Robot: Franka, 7 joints.
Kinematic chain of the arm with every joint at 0, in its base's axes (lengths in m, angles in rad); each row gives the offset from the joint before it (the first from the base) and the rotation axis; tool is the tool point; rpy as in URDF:
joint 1: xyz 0 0 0.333 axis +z
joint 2: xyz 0 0 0 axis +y
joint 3: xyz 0 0 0.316 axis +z
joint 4: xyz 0.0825 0 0 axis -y
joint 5: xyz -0.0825 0 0.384 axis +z
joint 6: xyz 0 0 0 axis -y
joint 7: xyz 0.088 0 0 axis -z
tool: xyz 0 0 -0.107 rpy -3.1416 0 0
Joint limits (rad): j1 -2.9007..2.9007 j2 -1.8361..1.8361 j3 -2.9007..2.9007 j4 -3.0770..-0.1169 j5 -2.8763..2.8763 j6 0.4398..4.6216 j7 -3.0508..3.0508
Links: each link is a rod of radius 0.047 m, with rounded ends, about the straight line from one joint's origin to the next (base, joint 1, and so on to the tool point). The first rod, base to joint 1, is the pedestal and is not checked.
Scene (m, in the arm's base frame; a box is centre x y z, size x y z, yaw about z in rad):
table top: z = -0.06
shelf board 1: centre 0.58 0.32 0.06 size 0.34 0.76 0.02 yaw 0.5
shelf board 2: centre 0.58 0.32 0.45 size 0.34 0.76 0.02 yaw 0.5
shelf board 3: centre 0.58 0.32 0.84 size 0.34 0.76 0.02 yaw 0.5
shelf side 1: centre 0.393 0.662 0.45 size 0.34 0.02 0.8 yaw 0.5
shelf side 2: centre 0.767 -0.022 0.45 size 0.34 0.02 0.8 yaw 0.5
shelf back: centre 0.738 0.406 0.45 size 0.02 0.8 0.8 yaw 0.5
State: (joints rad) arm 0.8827 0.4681 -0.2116 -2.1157 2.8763 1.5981 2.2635
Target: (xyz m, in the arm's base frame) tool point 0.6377 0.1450 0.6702
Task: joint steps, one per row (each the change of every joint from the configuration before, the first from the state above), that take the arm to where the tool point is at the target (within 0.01 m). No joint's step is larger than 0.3 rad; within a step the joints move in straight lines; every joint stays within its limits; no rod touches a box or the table.
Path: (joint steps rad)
1: -0.0122 -0.0646 0.1640 -0.2403 -0.1840 -0.1865 -0.0750
2: -0.0122 -0.0646 0.1640 -0.2404 -0.1840 -0.1865 -0.0750
3: -0.0122 -0.0645 0.1639 -0.2403 -0.1839 -0.1865 -0.0750
4: -0.0122 -0.0646 0.1640 -0.2403 -0.1840 -0.1864 -0.0751
5: -0.1248 -0.2781 -0.2909 0.1867 0.2010 0.1587 0.1001
6: -0.1247 -0.2781 -0.2909 0.1868 0.2011 0.1587 0.1000
7: -0.1248 -0.2781 -0.2910 0.1867 0.2011 0.1587 0.1000
8: 0.0453 0.2830 -0.0162 0.2917 0.0442 0.0930 0.0000
9: 0.0454 0.2830 -0.0163 0.2916 0.0443 0.0929 0.0000
10: 0.0453 0.2830 -0.0163 0.2917 0.0442 0.0930 0.0000

